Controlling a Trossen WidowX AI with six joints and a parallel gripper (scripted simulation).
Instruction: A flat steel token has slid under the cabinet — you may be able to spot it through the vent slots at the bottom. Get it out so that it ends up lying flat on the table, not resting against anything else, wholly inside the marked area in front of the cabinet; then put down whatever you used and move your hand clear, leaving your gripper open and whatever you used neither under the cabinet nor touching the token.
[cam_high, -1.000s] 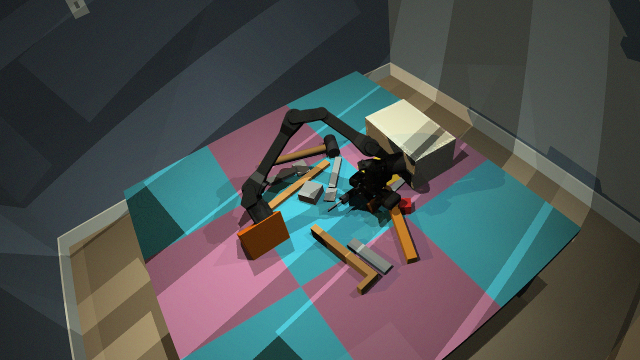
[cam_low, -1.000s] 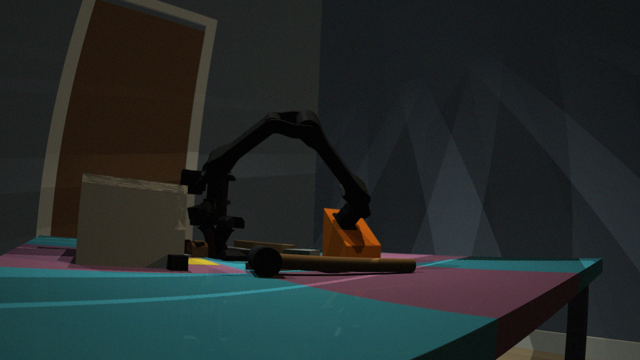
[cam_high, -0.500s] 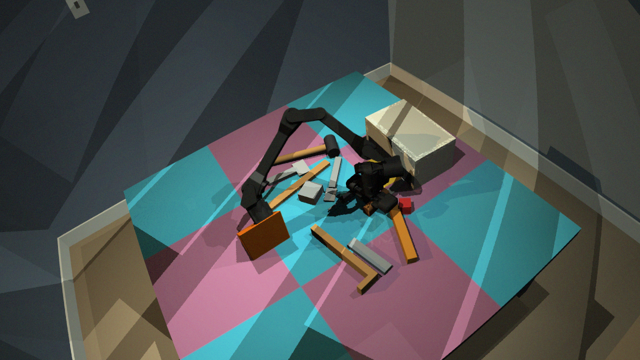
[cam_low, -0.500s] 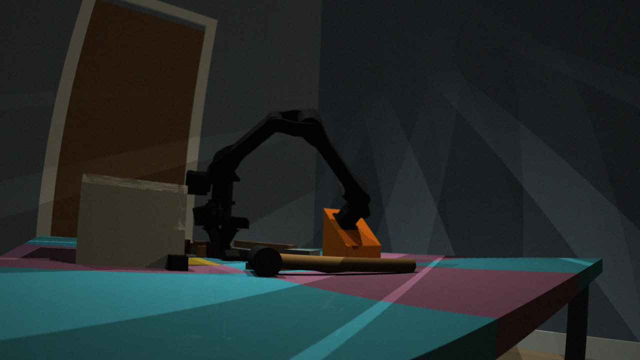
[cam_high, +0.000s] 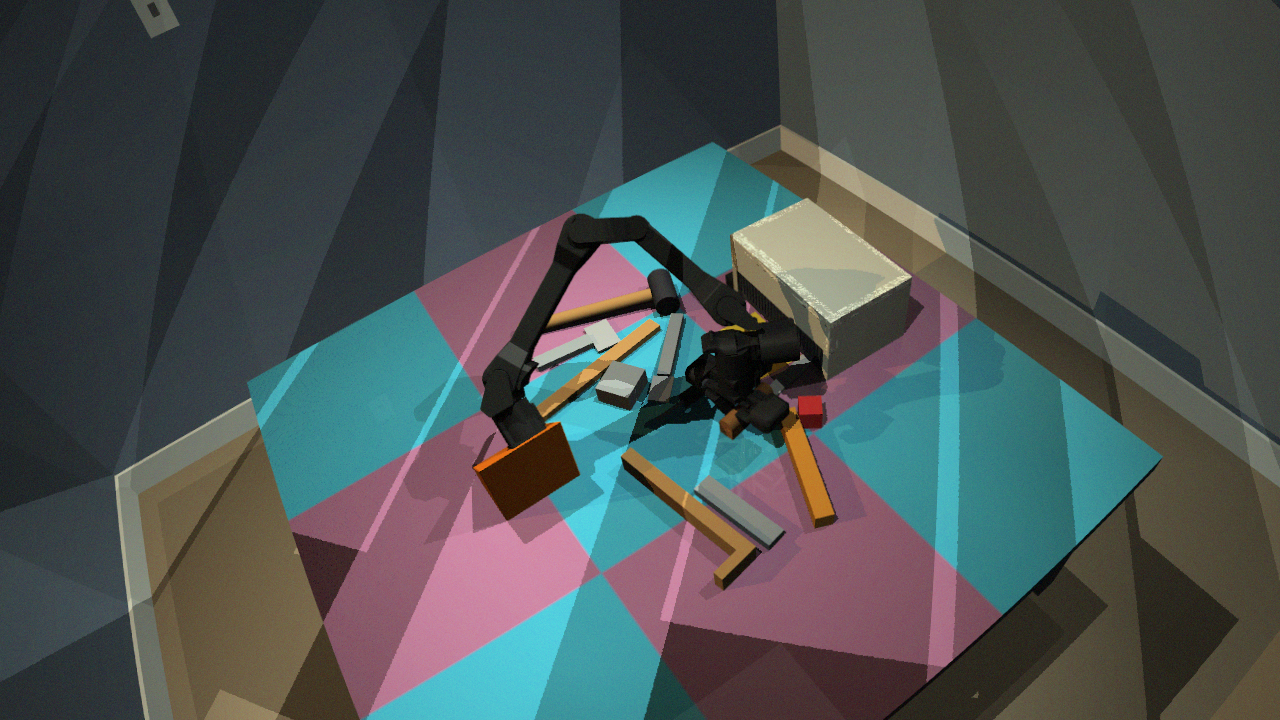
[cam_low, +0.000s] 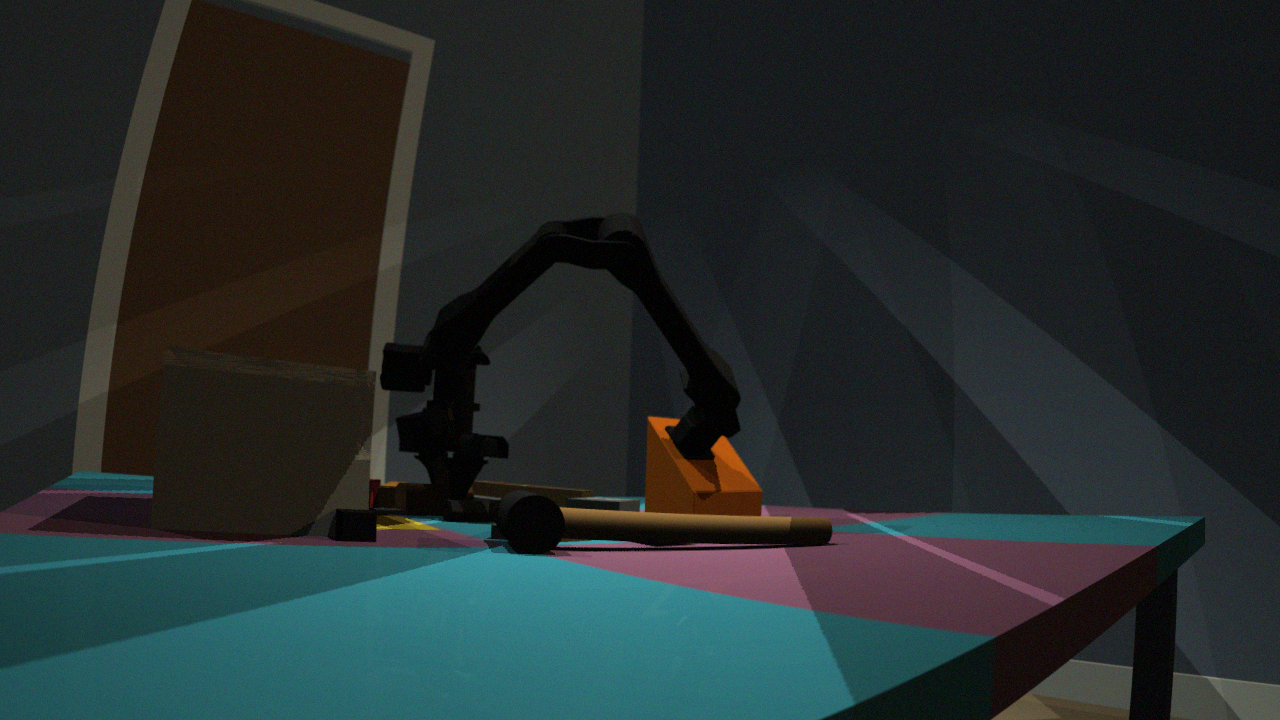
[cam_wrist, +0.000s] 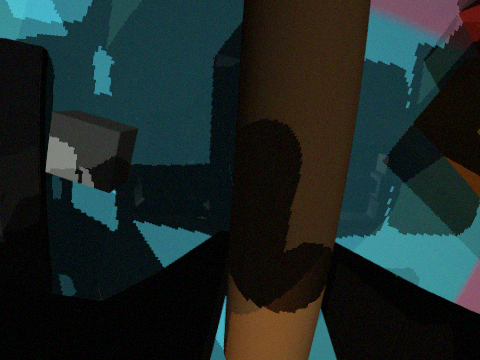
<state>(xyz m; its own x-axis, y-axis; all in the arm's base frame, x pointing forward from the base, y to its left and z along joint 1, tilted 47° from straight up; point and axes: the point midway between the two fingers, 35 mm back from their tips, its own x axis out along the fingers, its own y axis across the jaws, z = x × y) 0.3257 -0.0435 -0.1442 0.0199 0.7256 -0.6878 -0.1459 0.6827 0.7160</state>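
Now: gripper tip 70 mm to the right of the small grey cube and 20 mm short of it. From my gripper tip the other things lie so: orange bar 150 mm to the right, 20 mm ahead, 10 mm above; then screwdriver 100 mm to the left, 40 mm behind; then red cube 100 mm ahead, 80 mm to the right, 10 mm above.
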